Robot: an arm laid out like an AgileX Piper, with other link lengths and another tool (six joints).
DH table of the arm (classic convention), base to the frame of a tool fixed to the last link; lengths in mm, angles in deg. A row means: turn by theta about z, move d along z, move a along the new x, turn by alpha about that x. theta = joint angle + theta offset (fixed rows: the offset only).
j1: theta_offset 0  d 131.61  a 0  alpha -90
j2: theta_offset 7.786  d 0  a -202.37  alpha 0
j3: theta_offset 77.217  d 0  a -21.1  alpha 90
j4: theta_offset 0  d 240.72  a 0  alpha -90
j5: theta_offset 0  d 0  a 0  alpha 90
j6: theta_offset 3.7  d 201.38  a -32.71  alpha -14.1
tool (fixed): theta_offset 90  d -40.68  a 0  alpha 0
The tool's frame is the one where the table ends.
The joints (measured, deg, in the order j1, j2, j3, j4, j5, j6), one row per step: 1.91, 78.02, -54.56, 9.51, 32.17, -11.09; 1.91, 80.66, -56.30, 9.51, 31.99, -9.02; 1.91, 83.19, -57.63, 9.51, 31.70, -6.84; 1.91, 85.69, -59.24, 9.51, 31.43, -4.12; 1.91, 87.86, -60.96, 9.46, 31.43, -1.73; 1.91, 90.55, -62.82, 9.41, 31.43, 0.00; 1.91, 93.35, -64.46, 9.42, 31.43, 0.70; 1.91, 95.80, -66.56, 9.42, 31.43, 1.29
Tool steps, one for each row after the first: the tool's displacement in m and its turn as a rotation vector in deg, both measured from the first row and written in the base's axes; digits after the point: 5 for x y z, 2 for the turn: 0.00688, -0.00102, -0.00516, 1.27, 0.95, -1.62; 0.01255, -0.00217, -0.01239, 2.56, 2.09, -3.37; 0.01877, -0.00357, -0.01819, 4.19, 3.01, -5.54; 0.02461, -0.00471, -0.02204, 5.58, 3.70, -7.41; 0.03106, -0.00545, -0.02864, 6.51, 4.71, -8.79; 0.03681, -0.00561, -0.03751, 6.81, 5.94, -9.42; 0.04394, -0.00568, -0.04160, 7.12, 6.34, -9.91
